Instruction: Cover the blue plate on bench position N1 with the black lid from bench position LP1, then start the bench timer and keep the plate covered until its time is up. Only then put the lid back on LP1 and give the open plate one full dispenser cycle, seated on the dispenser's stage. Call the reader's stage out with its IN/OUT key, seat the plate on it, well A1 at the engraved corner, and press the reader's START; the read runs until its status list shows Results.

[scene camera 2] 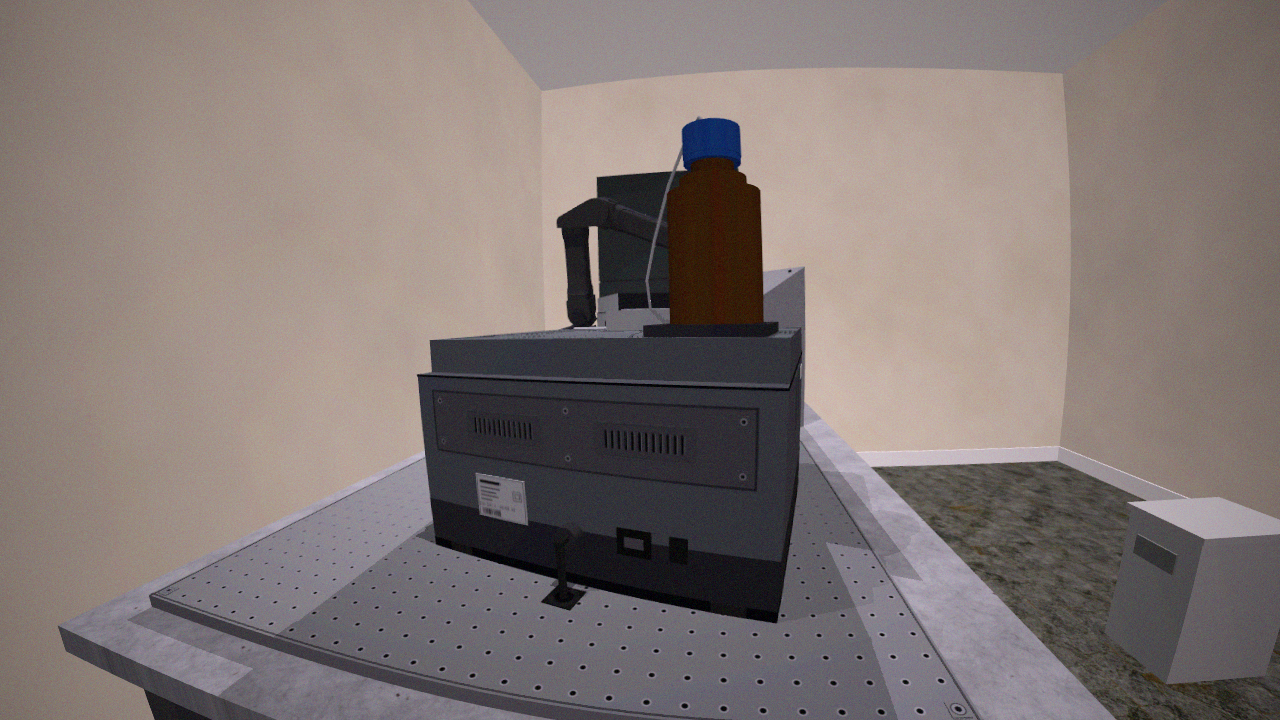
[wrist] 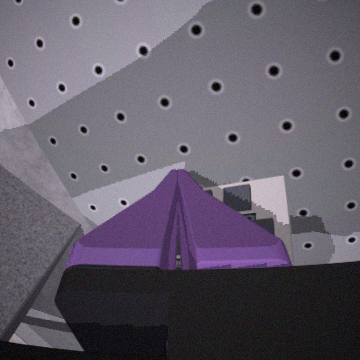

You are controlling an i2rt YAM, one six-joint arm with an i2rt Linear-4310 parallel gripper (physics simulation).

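Places are measured from the arm's base along level axes (x ahead, y left, z up), in centimetres.
Where they show: gripper, fingertip midpoint: [wrist: 177,180].
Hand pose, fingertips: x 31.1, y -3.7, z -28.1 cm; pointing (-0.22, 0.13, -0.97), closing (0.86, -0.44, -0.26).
Observation:
After its pixels a point has its place.
In the wrist view the gripper [wrist: 178,171] {x 31.1, y -3.7, z -28.1 cm} is shut, its two purple fingers pressed together at the tips with nothing between them. Just behind the fingers, at the right, is a pale box [wrist: 274,195] {x 35.0, y -5.9, z -28.4 cm} with dark square keys, likely the bench timer. The fingers cover its left part, and its display cannot be read. In scene camera 2 the dark arm [scene camera 2: 580,268] {x 36.2, y 0.8, z 6.7 cm} bends down behind the large grey instrument [scene camera 2: 608,501] {x 20.7, y 71.2, z -20.7 cm}, which hides the gripper. The blue plate, the black lid and LP1 do not show. Which instrument is the reader or the dispenser cannot be told.
A brown bottle [scene camera 2: 716,250] {x 11.3, y 70.0, z 0.2 cm} with a blue cap [scene camera 2: 711,141] {x 11.2, y 68.4, z 10.1 cm} stands on top of the grey instrument. A tall dark panel [scene camera 2: 626,214] rises behind it. A speckled grey block [wrist: 35,240] {x 19.1, y -4.9, z -27.6 cm} is at the left of the wrist view. A white box [scene camera 2: 1154,591] stands beside the bench.

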